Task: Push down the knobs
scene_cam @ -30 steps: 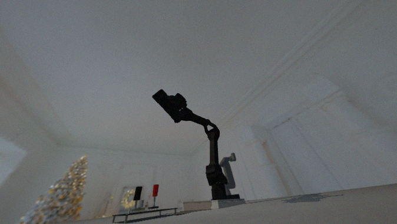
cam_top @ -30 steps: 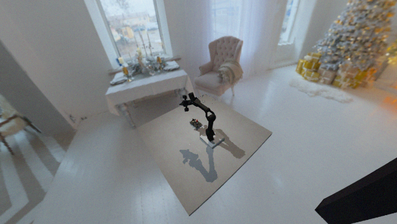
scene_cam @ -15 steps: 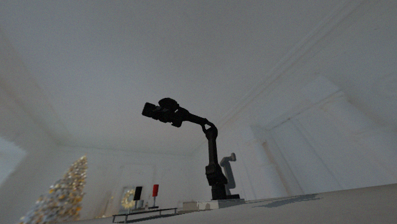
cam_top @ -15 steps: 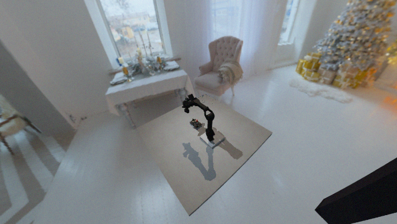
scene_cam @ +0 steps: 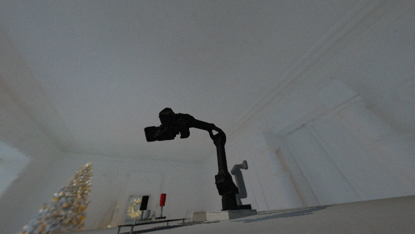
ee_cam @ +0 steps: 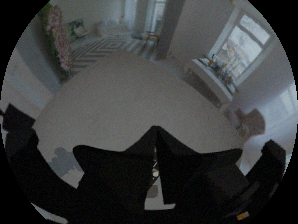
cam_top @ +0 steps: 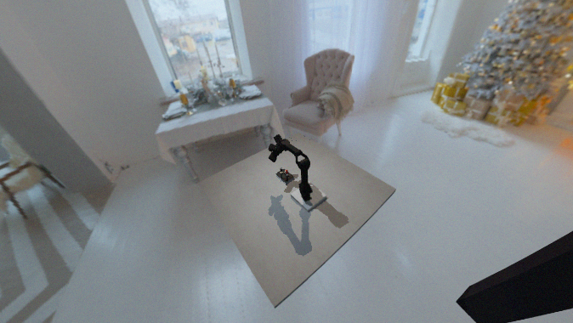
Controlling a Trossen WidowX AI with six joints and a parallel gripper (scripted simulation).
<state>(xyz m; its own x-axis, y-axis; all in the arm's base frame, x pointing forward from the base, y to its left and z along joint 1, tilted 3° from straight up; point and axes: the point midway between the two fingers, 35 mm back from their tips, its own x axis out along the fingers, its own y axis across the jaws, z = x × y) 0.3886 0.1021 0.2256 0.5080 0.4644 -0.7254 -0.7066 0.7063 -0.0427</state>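
Right now the red knob is 80 mm behind my gripper tip, 100 mm to the right of it and 160 mm below it. From my gripper tip the other things lie so: black knob (20 mm behind, 70 mm to the right, 170 mm below).
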